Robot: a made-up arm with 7 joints. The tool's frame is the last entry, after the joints.
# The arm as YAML. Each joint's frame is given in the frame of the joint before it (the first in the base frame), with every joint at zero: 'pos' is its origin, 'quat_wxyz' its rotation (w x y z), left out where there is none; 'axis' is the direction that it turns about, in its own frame. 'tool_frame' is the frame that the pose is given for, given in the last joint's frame.
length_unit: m
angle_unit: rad
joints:
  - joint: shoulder
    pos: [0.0, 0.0, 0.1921]
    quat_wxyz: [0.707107, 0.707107, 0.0, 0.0]
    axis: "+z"
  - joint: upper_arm
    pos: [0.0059, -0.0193, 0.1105]
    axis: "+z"
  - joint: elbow
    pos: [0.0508, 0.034, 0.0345]
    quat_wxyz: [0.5, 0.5, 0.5, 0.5]
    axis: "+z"
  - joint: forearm
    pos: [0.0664, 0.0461, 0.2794]
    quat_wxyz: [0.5, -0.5, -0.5, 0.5]
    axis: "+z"
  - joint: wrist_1
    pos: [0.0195, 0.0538, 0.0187]
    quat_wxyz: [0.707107, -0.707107, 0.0, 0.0]
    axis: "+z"
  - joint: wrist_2
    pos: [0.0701, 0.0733, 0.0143]
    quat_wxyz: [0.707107, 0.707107, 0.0, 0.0]
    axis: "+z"
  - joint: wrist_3
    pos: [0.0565, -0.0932, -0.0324]
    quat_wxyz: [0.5, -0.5, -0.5, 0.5]
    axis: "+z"
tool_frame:
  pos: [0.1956, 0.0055, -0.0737]
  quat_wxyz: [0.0, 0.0, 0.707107, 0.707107]
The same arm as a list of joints. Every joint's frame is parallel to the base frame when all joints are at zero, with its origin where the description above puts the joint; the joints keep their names.
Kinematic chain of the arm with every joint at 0, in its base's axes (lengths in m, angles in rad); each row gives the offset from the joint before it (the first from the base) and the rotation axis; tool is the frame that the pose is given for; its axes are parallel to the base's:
shoulder: xyz 0 0 0.1921 axis -y
upper_arm: xyz 0.0059 -0.1105 -0.0193 axis -y
elbow: xyz 0.0508 -0.0345 0.034 axis +x
forearm: xyz 0.2794 -0.0461 0.0664 axis -z
wrist_1: xyz -0.0538 -0.0195 -0.0187 axis -x
wrist_2: xyz -0.0143 -0.0701 0.0733 axis -z
wrist_3: xyz 0.0932 -0.0565 0.0324 axis +y
tool: xyz -0.1956 -0.0737 0.0055

